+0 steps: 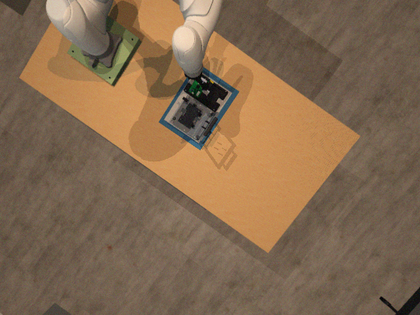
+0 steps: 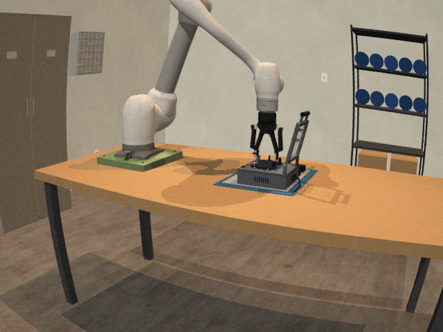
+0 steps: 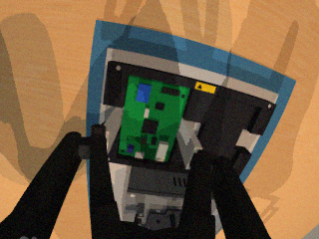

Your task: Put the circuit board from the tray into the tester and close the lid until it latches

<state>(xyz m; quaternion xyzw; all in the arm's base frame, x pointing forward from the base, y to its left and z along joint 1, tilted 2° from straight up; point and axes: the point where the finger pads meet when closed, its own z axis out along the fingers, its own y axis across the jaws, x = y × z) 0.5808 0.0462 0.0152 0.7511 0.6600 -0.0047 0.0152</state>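
Right now my hand is 2 cm above the green circuit board. Also, from my hand: lid 19 cm to the right, 16 cm ahead, 14 cm above; latch hook 11 cm to the right, 5 cm above, 2 cm behind; grey tester 14 cm to the right, 7 cm ahead, 7 cm above.
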